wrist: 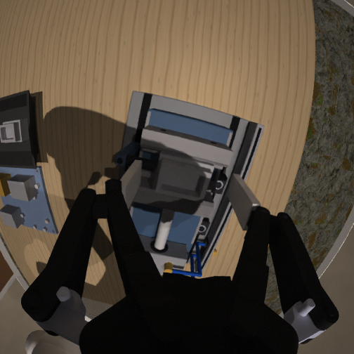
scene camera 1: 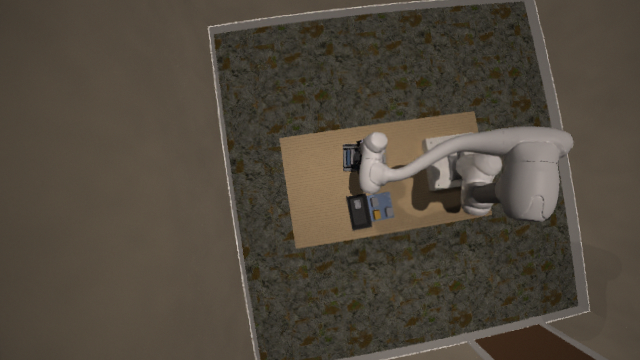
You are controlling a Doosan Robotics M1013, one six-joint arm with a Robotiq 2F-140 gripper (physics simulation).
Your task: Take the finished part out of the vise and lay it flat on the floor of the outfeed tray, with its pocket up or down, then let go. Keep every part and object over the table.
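Where they show: gripper, fingertip midpoint: [scene camera 1: 357, 155]; arm's base at its link origin: [scene camera 1: 459, 167].
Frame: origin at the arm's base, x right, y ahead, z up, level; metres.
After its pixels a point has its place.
Observation:
The finished part [wrist: 181, 176], a dark grey block in shadow, sits between the jaws of the vise [wrist: 187, 139] [scene camera 1: 348, 158] @(y 0.805, x 0.101, z 0.003 m). Which way its pocket faces is hard to tell in the shadow. My gripper [wrist: 186, 178] is open above the vise, one finger pad to each side of the part, not touching it as far as I can see. In the scene view the arm hides the gripper and the part. The outfeed tray [scene camera 1: 359, 219] @(y 0.741, x -0.333, z -0.045 m) [wrist: 34, 131] is black, with a small light grey part [scene camera 1: 357, 204] @(y 0.754, x -0.223, z -0.025 m) [wrist: 11, 131] lying in it.
A blue plate [scene camera 1: 384, 202] @(y 0.552, x -0.222, z -0.049 m) [wrist: 42, 200] with grey blocks [wrist: 22, 187] and an orange block [scene camera 1: 377, 214] @(y 0.619, x -0.300, z -0.014 m) stands against the tray. A blue handle [wrist: 199, 260] sticks out by the vise screw. The wooden table [scene camera 1: 315, 200] @(y 1.048, x -0.181, z -0.058 m) ends not far beyond the vise.

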